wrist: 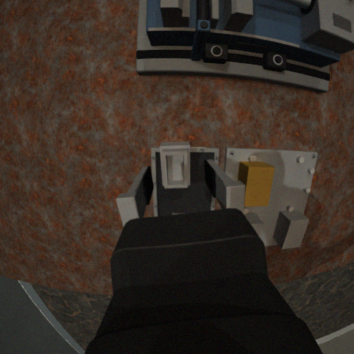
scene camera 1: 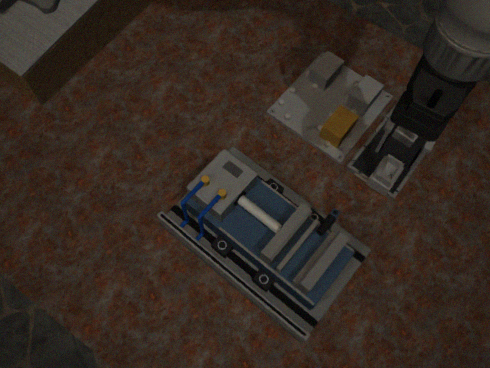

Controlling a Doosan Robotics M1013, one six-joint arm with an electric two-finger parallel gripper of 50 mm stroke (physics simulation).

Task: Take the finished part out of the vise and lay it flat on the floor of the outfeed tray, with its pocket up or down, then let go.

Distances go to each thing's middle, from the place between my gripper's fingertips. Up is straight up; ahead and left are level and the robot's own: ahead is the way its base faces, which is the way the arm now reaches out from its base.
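The yellow block [scene camera 1: 342, 121] is 80 mm below my hand, and it is also 100 mm behind it and 70 mm to the left of it. As for the light grey plate [scene camera 1: 308, 109], that is 120 mm to the left of my hand, 130 mm behind it and 100 mm below it.
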